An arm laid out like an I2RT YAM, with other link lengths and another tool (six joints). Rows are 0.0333 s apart.
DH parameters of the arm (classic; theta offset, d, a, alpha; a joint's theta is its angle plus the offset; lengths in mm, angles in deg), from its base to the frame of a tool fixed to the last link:
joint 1: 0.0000 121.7 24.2 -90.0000
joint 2: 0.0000 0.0 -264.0 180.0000
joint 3: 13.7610 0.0 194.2 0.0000
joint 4: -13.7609 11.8 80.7 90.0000
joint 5: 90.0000 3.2 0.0 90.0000
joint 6: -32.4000 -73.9 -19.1 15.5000
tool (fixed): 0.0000 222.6 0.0 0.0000
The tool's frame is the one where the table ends.
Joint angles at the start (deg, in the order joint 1, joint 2, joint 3, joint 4, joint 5, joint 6):
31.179, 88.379, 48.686, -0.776, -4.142, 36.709
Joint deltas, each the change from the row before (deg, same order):
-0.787, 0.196, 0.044, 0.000, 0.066, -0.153
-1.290, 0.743, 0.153, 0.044, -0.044, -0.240
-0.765, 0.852, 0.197, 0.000, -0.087, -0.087
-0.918, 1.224, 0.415, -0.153, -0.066, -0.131
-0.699, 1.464, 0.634, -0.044, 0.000, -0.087
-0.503, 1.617, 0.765, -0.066, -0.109, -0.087
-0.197, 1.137, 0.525, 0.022, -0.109, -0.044
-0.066, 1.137, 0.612, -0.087, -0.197, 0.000
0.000, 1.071, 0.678, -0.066, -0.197, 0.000
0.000, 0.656, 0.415, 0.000, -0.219, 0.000
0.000, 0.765, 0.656, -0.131, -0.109, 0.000
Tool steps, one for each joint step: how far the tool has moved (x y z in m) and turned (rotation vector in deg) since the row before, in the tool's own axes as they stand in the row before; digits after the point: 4 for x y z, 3 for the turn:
0.0055, 0.0002, 0.0007, -0.066, 0.745, 0.176
0.0089, 0.0018, 0.0027, -0.417, 1.099, 0.361
0.0054, 0.0026, 0.0032, -0.582, 0.632, 0.308
0.0067, 0.0035, 0.0047, -0.871, 0.796, 0.357
0.0054, 0.0029, 0.0058, -0.802, 0.663, 0.289
0.0039, 0.0031, 0.0065, -0.872, 0.384, 0.237
0.0016, 0.0021, 0.0046, -0.575, 0.101, 0.118
0.0004, 0.0021, 0.0046, -0.614, -0.084, 0.123
-0.0001, 0.0012, 0.0044, -0.469, -0.152, 0.082
-0.0003, 0.0006, 0.0027, -0.253, -0.191, 0.075
0.0000, 0.0000, 0.0032, -0.245, -0.085, 0.046

